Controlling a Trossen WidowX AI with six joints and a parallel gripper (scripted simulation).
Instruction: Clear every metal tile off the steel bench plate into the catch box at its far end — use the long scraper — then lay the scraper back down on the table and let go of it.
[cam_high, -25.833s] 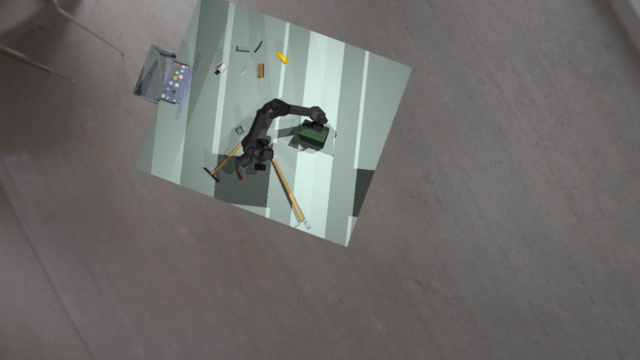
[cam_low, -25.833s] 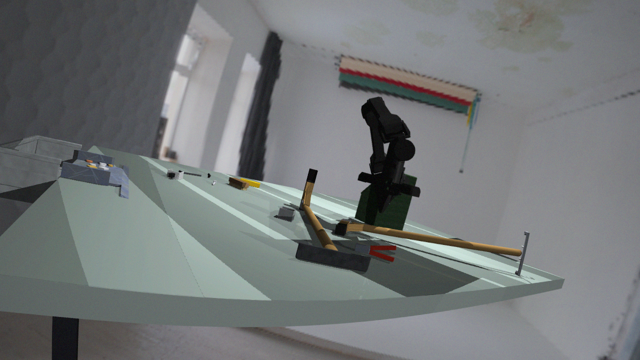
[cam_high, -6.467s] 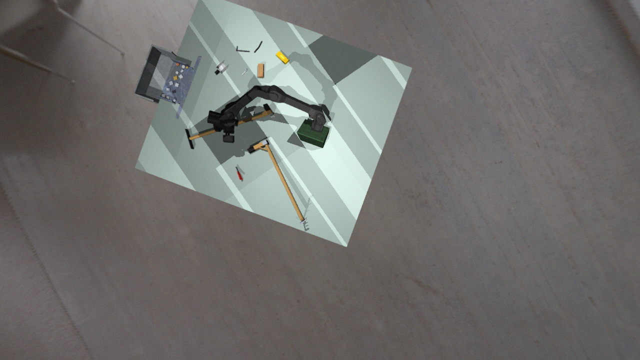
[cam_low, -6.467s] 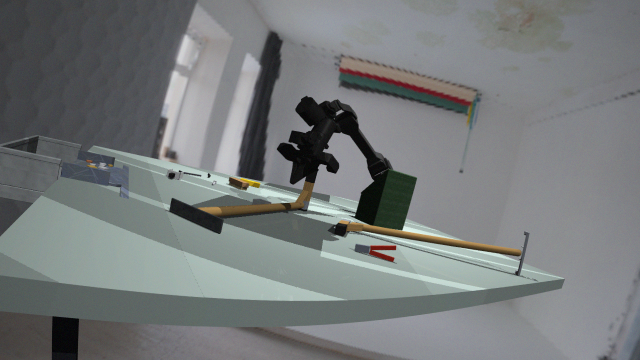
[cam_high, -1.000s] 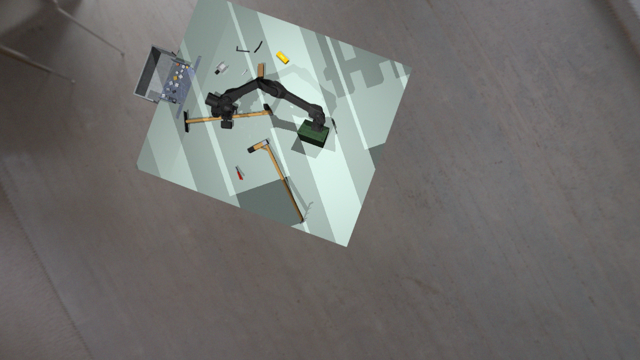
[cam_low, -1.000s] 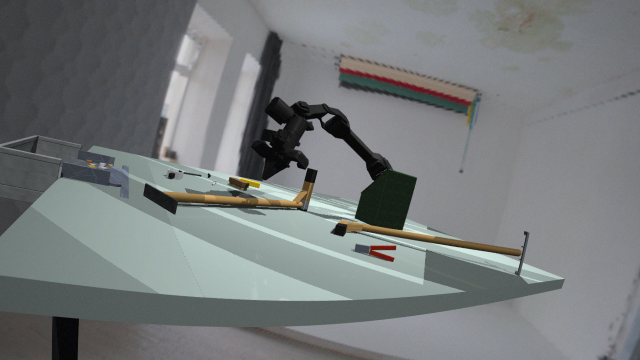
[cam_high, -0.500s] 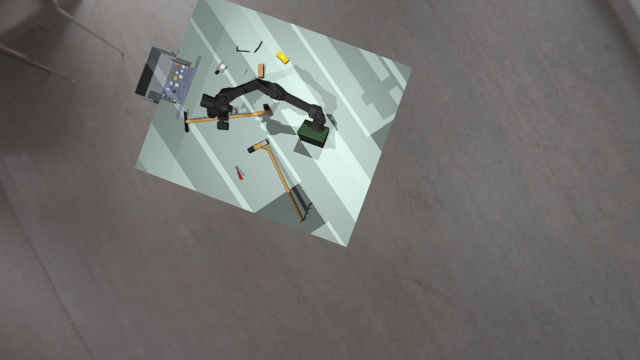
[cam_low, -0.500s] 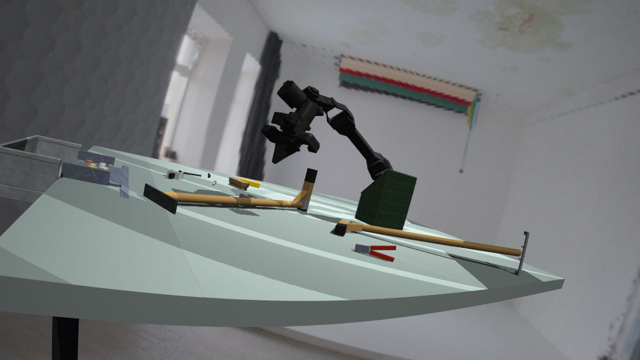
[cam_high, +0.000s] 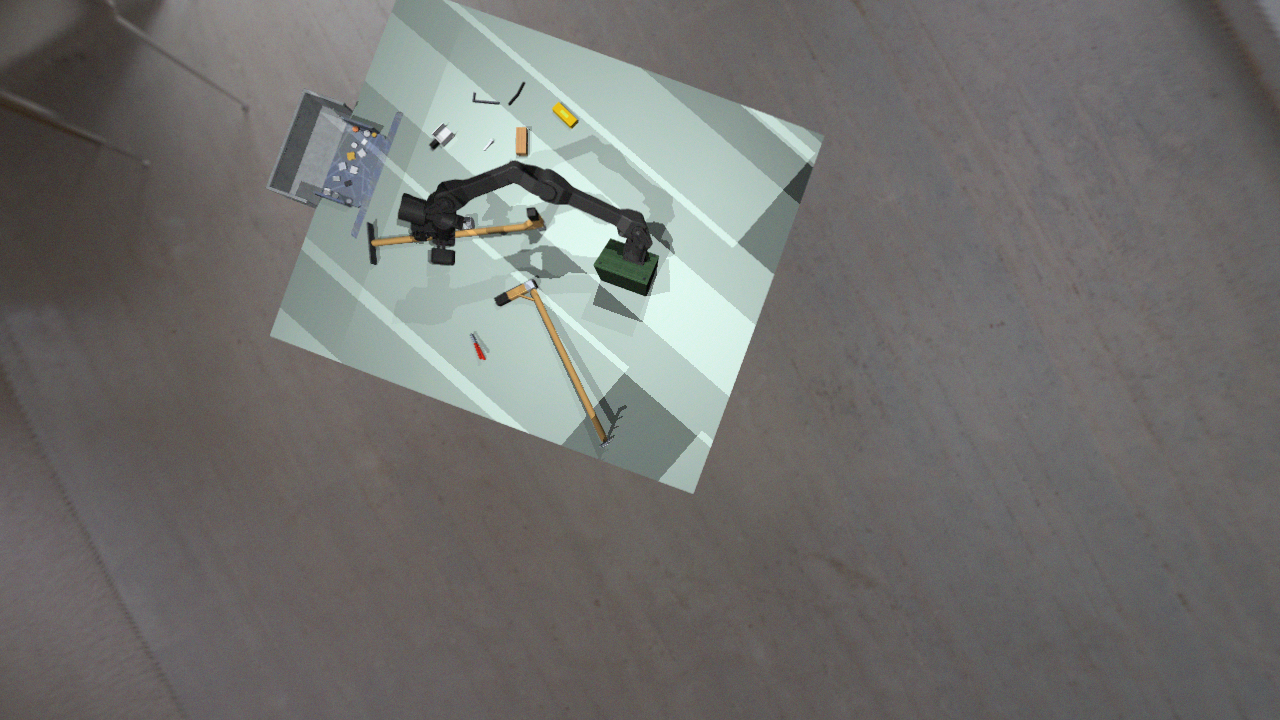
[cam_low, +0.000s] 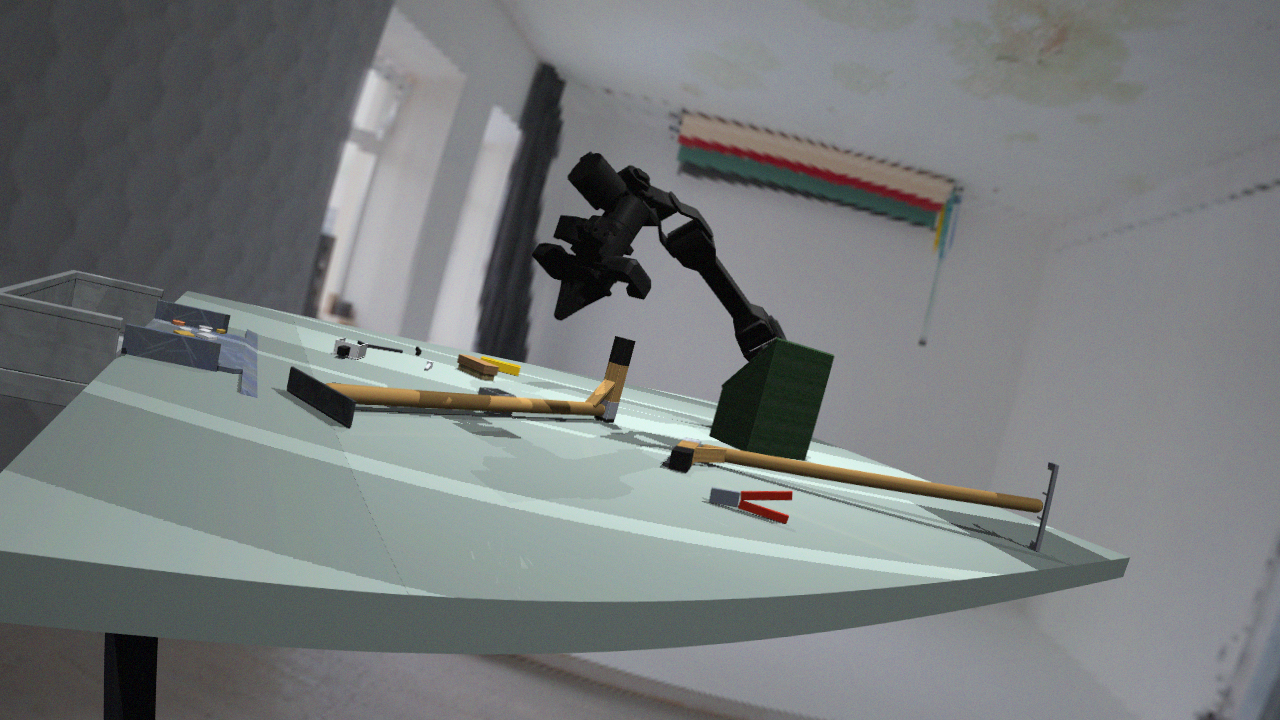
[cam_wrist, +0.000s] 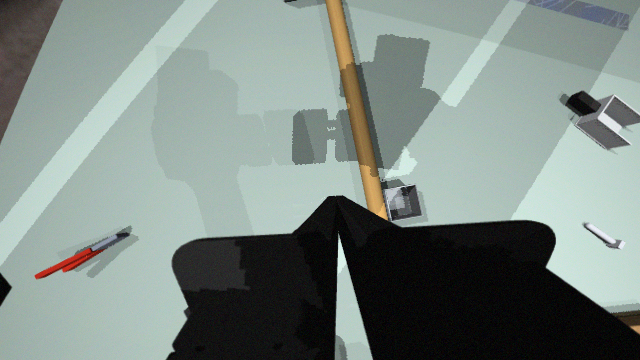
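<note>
My gripper tip is now 40 mm short of the long scraper, 50 mm to the left of it and 90 mm above it. Round my gripper tip: wooden block (80 mm behind, 410 mm to the right, 140 mm below); small grey box (20 mm ahead, 90 mm to the right, 150 mm below); red-handled tool (130 mm behind, 290 mm to the left, 140 mm below).
</note>
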